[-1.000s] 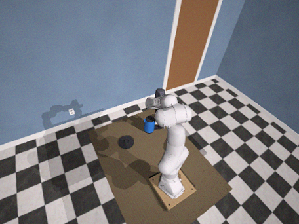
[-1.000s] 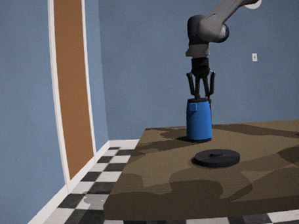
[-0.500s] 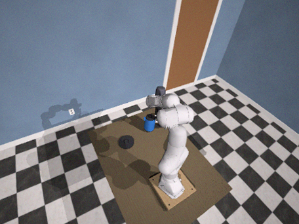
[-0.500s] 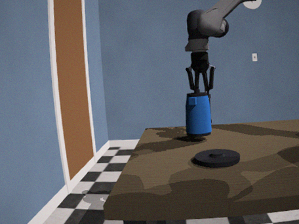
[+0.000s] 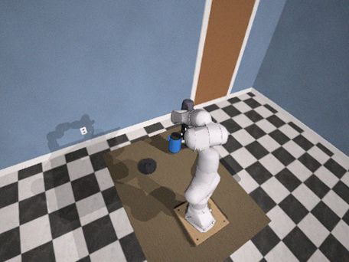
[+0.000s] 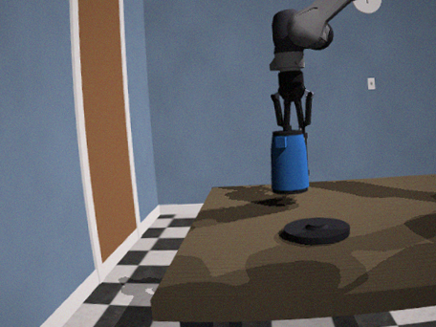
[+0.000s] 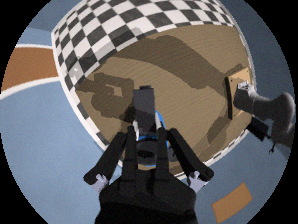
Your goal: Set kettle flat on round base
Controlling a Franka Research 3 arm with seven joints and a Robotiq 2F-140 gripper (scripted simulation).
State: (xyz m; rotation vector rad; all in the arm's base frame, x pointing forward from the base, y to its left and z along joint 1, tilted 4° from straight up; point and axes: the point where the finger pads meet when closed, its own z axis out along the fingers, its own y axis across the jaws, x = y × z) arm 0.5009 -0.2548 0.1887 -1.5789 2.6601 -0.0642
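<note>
Now: the blue kettle 1 cm ahead of my hand, 3 cm to the left of it and 5 cm below it. Round my hand: round black base (2 cm ahead, 34 cm to the left, 17 cm below).
</note>
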